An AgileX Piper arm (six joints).
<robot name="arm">
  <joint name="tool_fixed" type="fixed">
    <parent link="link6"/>
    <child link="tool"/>
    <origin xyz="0 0 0"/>
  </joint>
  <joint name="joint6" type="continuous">
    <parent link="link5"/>
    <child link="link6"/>
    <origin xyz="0 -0.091 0" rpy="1.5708 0 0"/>
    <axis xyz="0 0 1"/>
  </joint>
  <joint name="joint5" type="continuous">
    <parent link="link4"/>
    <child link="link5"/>
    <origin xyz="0 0 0" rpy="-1.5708 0 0"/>
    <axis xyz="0 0 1"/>
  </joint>
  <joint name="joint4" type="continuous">
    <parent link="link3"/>
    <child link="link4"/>
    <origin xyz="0.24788 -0.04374 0" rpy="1.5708 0 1.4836"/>
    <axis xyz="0 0 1"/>
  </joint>
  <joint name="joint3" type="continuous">
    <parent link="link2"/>
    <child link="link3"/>
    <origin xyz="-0.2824 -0.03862 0"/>
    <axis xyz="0 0 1"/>
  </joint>
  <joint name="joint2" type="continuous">
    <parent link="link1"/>
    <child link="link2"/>
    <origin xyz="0 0 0" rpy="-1.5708 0 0"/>
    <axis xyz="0 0 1"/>
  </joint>
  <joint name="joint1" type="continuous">
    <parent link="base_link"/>
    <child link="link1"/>
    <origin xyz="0 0 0.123"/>
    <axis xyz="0 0 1"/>
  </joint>
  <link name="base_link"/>
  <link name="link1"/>
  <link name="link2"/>
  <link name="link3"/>
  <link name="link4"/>
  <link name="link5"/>
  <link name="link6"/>
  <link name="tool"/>
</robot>
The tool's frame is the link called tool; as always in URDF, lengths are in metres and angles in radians. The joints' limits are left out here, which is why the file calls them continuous.
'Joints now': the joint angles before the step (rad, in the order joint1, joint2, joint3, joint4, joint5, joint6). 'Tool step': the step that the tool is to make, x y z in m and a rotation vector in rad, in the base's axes. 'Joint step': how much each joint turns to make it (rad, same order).
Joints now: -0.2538 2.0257 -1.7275 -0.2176 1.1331 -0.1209
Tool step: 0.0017 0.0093 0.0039 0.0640 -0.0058 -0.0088
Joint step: 0.0099 -0.0008 -0.0190 0.0659 0.0304 0.0001
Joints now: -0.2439 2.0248 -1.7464 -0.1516 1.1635 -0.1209
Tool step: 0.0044 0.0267 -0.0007 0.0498 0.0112 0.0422
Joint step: 0.0542 0.0000 -0.0008 0.0476 0.0226 0.0001
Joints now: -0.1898 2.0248 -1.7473 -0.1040 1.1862 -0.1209
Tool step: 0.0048 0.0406 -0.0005 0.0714 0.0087 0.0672
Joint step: 0.0821 0.0001 -0.0011 0.0708 0.0202 0.0001
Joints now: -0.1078 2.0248 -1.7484 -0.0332 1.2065 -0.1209
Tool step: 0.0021 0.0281 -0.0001 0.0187 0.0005 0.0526
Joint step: 0.0628 0.0001 0.0000 0.0177 0.0020 0.0069
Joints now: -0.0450 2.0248 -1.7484 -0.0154 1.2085 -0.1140
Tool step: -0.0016 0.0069 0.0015 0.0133 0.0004 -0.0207
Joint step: 0.0146 -0.0075 0.0062 0.0075 0.0026 0.0344
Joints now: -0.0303 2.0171 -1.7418 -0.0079 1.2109 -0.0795
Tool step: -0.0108 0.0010 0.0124 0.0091 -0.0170 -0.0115
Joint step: 0.0000 -0.0525 0.0356 0.0079 0.0002 0.0103
